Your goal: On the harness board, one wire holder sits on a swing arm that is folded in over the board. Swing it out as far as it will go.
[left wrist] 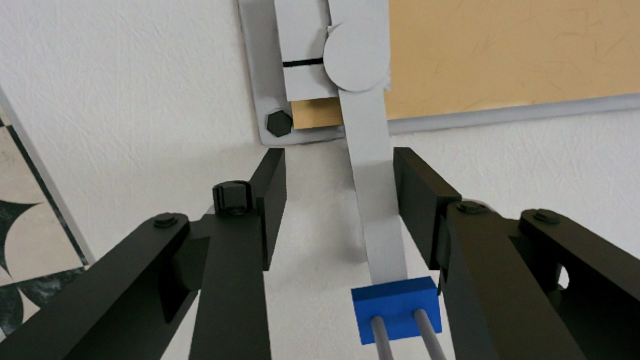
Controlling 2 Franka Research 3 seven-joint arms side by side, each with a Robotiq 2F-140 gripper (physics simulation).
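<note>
The grey swing arm [372,190] runs from its round pivot cap [357,56] down past the edge of the harness board [510,55], out over the white table. The blue wire holder [397,307] with two grey pegs sits at its outer end, off the board. My left gripper [338,173] is open, with one finger on each side of the arm. The right-hand finger in the view is at the arm's edge and looks to touch it; there is a gap between the arm and the other finger. My right gripper does not show in this view.
A grey bracket [307,47] with a black line lies beside the pivot. A dark hex bolt [279,123] sits at the board's grey corner. The white table [150,100] ends at the left, with a patterned floor [35,235] beyond its edge.
</note>
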